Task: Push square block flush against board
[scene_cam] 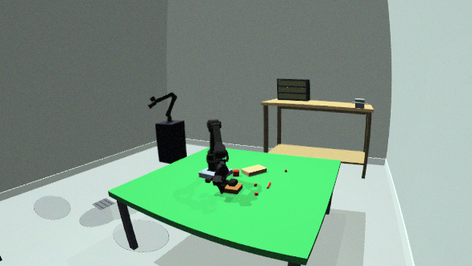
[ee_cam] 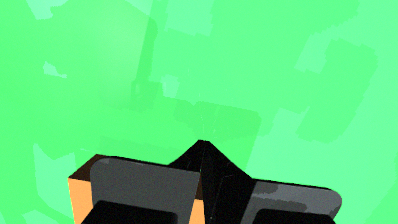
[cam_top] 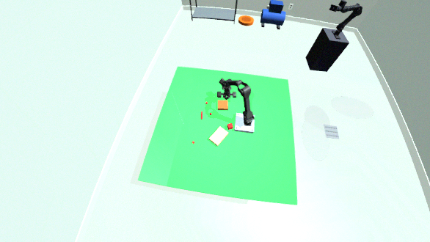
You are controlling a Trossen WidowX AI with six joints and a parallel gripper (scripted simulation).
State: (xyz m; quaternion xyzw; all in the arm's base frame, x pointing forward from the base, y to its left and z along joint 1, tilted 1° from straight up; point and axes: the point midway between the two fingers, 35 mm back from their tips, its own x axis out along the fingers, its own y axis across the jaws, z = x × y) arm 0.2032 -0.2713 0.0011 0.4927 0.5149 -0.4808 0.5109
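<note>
Now: the square block 8 cm to the left of my gripper tip, 3 cm ahead of it and 1 cm above it. From my gripper tip the other things lie so: red cube 31 cm to the left, 4 cm behind, 2 cm above; then board 41 cm to the left, 6 cm ahead, 1 cm above.
</note>
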